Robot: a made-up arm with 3 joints. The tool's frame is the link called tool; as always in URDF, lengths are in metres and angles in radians.
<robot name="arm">
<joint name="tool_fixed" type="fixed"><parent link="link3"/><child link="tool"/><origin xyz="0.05 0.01 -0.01" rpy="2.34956 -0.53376 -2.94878"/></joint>
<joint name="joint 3" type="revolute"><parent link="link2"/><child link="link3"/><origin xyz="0 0.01 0.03"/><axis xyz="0 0 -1"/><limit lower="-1.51" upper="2.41" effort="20" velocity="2.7"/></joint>
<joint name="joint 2" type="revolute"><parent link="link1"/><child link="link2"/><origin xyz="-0.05 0.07 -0.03"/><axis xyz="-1 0 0"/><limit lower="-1.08" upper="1.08" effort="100" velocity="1.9"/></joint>
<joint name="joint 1" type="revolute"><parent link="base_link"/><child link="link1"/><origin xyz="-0.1 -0.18 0.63"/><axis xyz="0 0 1"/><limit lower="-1.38" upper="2.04" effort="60" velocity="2.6"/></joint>
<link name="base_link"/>
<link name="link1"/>
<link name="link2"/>
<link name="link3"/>
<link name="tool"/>
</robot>
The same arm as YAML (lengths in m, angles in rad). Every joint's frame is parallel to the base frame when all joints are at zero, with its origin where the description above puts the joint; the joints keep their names.
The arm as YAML. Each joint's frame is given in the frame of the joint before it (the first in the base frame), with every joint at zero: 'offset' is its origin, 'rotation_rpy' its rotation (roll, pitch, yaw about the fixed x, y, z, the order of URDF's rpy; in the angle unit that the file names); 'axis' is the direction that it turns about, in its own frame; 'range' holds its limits. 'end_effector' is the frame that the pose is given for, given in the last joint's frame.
length_unit: m
angle_unit: rad
chain:
  - id: joint 1
    offset: [-0.1, -0.18, 0.63]
    rotation_rpy: [0.0, 0.0, 0.0]
    axis: [0.0, 0.0, 1.0]
    range: [-1.38, 2.04]
  - id: joint 2
    offset: [-0.05, 0.07, -0.03]
    rotation_rpy: [0.0, 0.0, 0.0]
    axis: [-1.0, 0.0, 0.0]
    range: [-1.08, 1.08]
  - id: joint 3
    offset: [0.0, 0.01, 0.03]
    rotation_rpy: [0.0, 0.0, 0.0]
    axis: [0.0, 0.0, -1.0]
    range: [-1.51, 2.41]
end_effector:
  offset: [0.05, 0.01, -0.01]
  rotation_rpy: [2.3496, -0.5338, -2.9488]

